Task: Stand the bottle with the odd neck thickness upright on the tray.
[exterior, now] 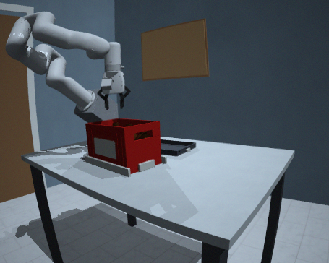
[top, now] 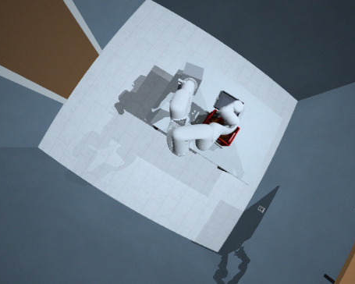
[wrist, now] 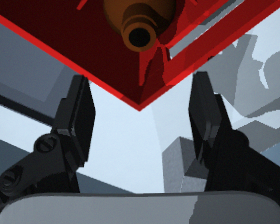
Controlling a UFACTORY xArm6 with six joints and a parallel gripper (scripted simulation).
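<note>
My hand is 160 mm above the glass bottle. The rest, counted from my hand: red crate (80 mm ahead, 60 mm to the right, 160 mm below); then dark tray (120 mm ahead, 230 mm to the left, 230 mm below).
</note>
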